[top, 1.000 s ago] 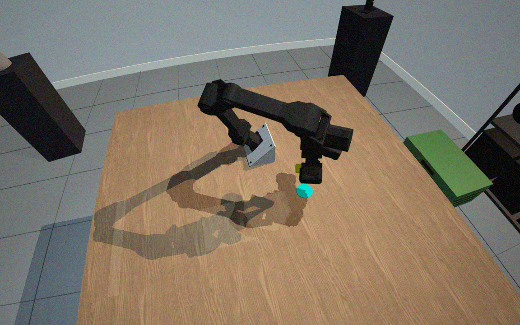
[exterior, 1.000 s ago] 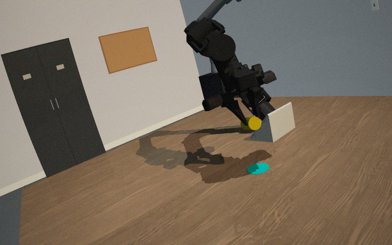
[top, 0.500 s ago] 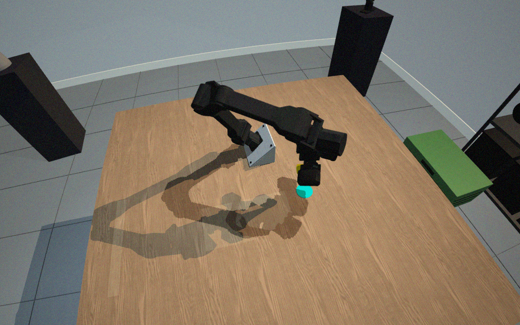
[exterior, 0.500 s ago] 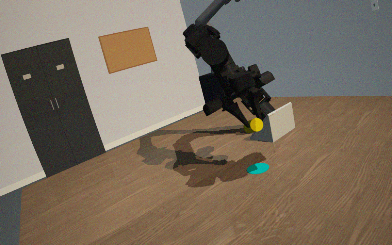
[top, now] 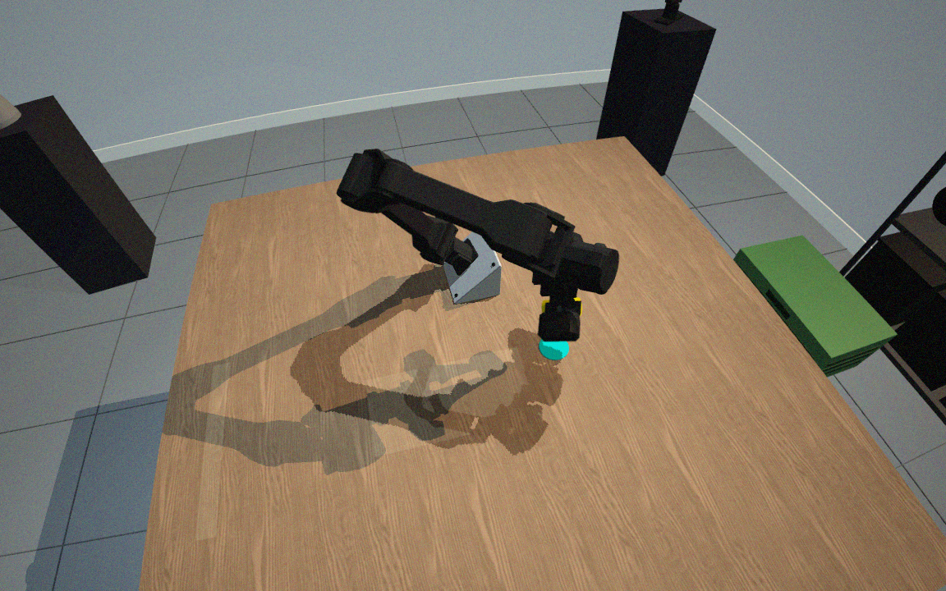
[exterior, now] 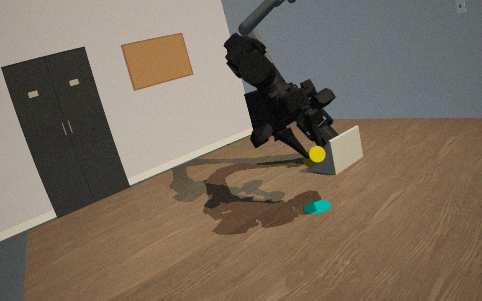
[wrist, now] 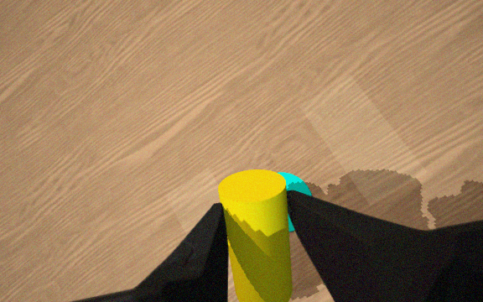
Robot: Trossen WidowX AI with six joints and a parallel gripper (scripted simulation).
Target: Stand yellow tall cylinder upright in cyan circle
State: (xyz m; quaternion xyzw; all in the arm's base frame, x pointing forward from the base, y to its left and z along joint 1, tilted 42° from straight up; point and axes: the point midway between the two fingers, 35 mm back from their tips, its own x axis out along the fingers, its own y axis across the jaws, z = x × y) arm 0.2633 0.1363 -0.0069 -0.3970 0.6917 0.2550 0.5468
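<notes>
Right now my gripper tip is 20 mm to the left of the cyan circle and 120 mm above it.
</notes>
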